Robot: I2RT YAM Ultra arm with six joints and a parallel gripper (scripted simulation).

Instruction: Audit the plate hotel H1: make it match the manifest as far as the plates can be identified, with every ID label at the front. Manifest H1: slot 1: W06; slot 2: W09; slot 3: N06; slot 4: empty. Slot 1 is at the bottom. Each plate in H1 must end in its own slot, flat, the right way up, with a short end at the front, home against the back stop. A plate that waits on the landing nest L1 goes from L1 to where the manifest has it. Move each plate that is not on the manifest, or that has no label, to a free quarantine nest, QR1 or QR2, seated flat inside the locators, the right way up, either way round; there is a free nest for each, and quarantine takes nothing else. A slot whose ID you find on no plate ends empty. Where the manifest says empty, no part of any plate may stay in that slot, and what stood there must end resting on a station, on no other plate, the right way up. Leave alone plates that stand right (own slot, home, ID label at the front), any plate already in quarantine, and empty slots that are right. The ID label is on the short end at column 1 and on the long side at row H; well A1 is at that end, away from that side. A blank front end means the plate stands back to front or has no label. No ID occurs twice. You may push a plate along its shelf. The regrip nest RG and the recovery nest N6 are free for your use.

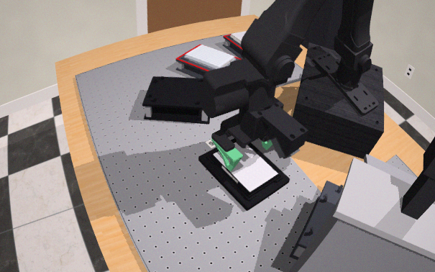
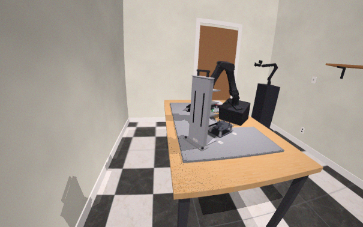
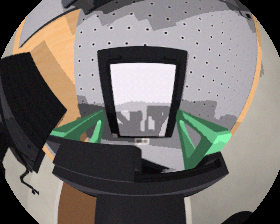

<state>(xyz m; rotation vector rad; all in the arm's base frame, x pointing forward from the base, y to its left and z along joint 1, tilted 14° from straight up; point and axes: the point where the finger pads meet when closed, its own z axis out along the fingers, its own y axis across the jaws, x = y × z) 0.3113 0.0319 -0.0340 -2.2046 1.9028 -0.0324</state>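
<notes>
My hand is 40 mm above the flat black nest N6. Round my hand: tag L1: 200 mm to the right, 50 mm below, 50 mm behind; then black landing nest L1: 260 mm to the right, 40 mm ahead; then N6 tag: 100 mm to the right, 50 mm below, 20 mm ahead.
</notes>
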